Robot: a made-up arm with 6 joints. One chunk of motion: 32 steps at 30 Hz.
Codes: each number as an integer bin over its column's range. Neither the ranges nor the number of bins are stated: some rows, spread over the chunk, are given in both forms.
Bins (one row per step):
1: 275 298 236 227 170 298
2: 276 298 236 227 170 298
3: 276 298 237 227 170 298
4: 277 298 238 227 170 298
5: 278 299 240 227 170 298
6: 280 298 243 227 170 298
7: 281 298 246 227 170 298
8: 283 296 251 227 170 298
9: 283 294 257 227 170 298
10: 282 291 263 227 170 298
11: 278 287 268 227 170 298
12: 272 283 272 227 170 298
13: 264 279 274 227 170 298
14: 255 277 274 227 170 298
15: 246 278 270 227 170 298
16: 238 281 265 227 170 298
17: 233 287 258 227 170 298
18: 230 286 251 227 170 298
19: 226 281 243 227 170 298
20: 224 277 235 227 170 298
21: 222 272 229 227 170 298
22: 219 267 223 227 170 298
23: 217 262 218 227 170 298
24: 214 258 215 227 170 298
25: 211 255 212 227 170 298
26: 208 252 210 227 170 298
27: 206 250 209 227 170 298
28: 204 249 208 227 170 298
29: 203 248 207 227 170 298
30: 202 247 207 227 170 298
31: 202 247 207 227 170 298
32: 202 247 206 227 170 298
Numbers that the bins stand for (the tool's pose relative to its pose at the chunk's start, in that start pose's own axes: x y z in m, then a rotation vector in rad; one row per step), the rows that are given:
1: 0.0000 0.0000 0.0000 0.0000 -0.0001 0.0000
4: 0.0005 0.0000 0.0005 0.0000 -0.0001 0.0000
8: 0.0020 -0.0005 0.0039 0.0000 -0.0001 0.0000
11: 0.0007 -0.0026 0.0082 0.0000 -0.0001 0.0000
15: -0.0074 -0.0047 0.0087 0.0000 -0.0001 0.0000
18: -0.0115 -0.0028 0.0039 0.0000 -0.0001 0.0000
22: -0.0143 -0.0073 -0.0033 0.0000 -0.0001 0.0000
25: -0.0163 -0.0101 -0.0061 0.0000 -0.0001 0.0000
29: -0.0184 -0.0118 -0.0073 0.0000 -0.0001 0.0000
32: -0.0186 -0.0120 -0.0076 0.0000 -0.0001 0.0000
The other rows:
2: 0.0002 0.0000 0.0000 0.0000 -0.0001 0.0000
3: 0.0002 0.0000 0.0003 0.0000 -0.0001 0.0000
5: 0.0007 0.0002 0.0011 0.0000 -0.0001 0.0000
6: 0.0012 0.0000 0.0018 0.0000 -0.0001 0.0000
7: 0.0015 0.0000 0.0026 0.0000 -0.0001 0.0000
9: 0.0020 -0.0010 0.0054 0.0000 -0.0001 0.0000
10: 0.0017 -0.0017 0.0069 0.0000 -0.0001 0.0000
12: -0.0008 -0.0035 0.0092 0.0000 -0.0001 0.0000
13: -0.0028 -0.0045 0.0097 0.0000 -0.0001 0.0000
14: -0.0051 -0.0050 0.0097 0.0000 -0.0001 0.0000
16: -0.0095 -0.0040 0.0074 0.0000 -0.0001 0.0000
17: -0.0107 -0.0026 0.0056 0.0000 -0.0001 0.0000
19: -0.0125 -0.0040 0.0018 0.0000 -0.0001 0.0000
20: -0.0130 -0.0050 -0.0002 0.0000 -0.0001 0.0000
21: -0.0135 -0.0061 -0.0017 0.0000 -0.0001 0.0000
23: -0.0148 -0.0085 -0.0045 0.0000 -0.0001 0.0000
24: -0.0156 -0.0094 -0.0053 0.0000 -0.0001 0.0000
26: -0.0171 -0.0108 -0.0066 0.0000 -0.0001 0.0000
27: -0.0176 -0.0113 -0.0068 0.0000 -0.0001 0.0000
28: -0.0181 -0.0115 -0.0071 0.0000 -0.0001 0.0000
30: -0.0186 -0.0120 -0.0073 0.0000 -0.0001 0.0000
31: -0.0186 -0.0120 -0.0073 0.0000 -0.0001 0.0000

